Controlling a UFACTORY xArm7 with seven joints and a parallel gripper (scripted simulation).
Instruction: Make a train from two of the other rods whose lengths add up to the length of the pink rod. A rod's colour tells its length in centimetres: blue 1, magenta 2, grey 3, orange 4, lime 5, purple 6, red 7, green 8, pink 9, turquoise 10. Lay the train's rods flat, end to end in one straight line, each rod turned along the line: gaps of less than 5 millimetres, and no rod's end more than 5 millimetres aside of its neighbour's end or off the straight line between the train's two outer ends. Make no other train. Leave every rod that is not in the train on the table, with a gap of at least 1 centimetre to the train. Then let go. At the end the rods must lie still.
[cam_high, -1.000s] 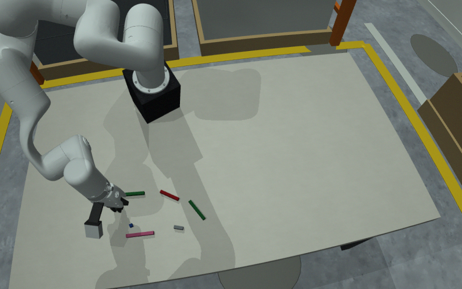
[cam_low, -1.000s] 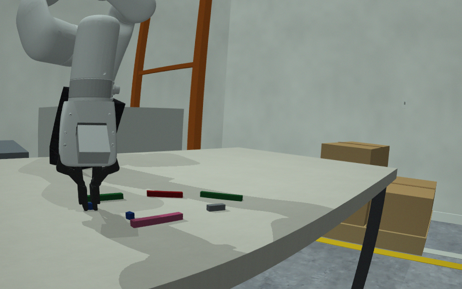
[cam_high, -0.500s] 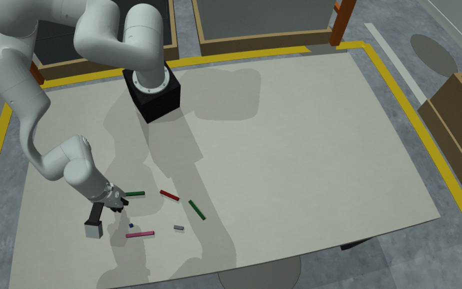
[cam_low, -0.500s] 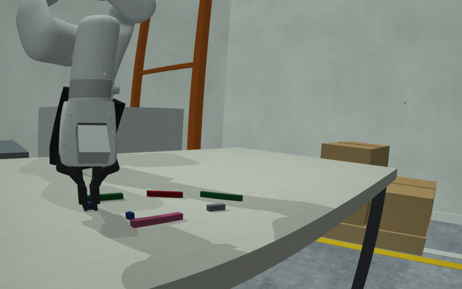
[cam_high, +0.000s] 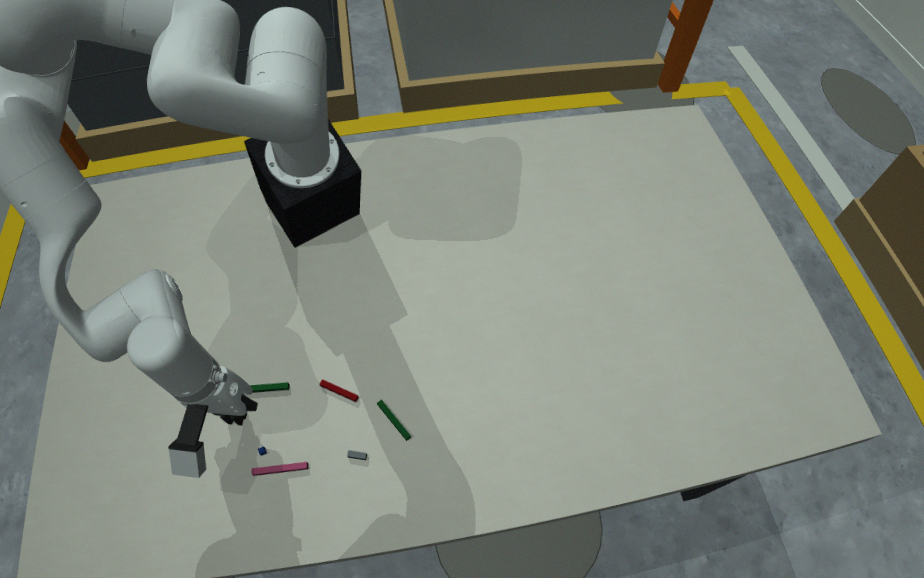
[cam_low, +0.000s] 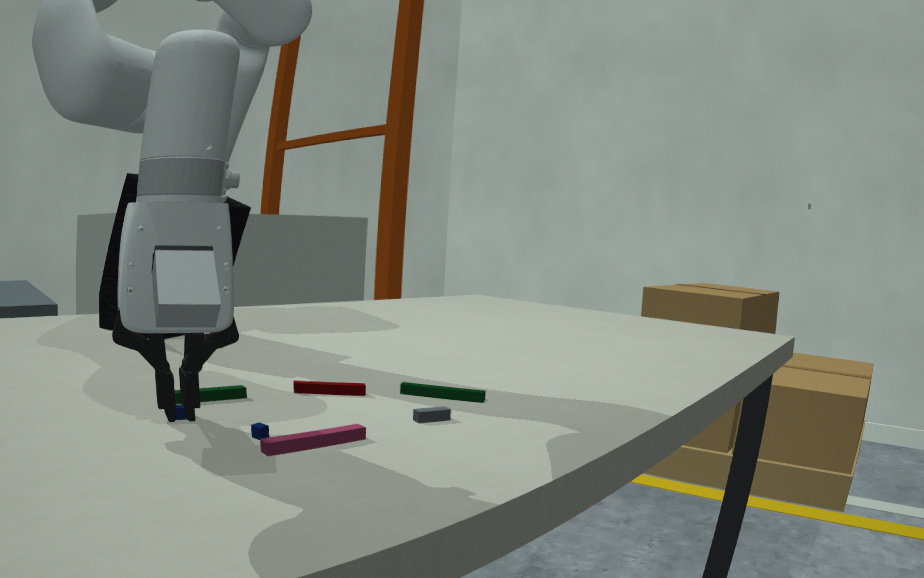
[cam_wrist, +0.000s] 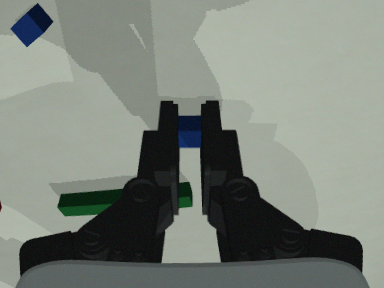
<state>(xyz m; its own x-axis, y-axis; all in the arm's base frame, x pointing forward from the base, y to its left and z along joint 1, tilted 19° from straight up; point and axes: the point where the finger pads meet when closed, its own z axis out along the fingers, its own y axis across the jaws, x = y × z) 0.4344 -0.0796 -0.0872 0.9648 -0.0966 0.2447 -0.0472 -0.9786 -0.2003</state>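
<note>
Now: the pink rod 8 cm ahead of my hand, 9 cm to the left of it and 2 cm below it. Round my hand: grey rod (6 cm ahead, 21 cm to the left, 2 cm below); then red rod (5 cm behind, 17 cm to the left, 2 cm below).
</note>
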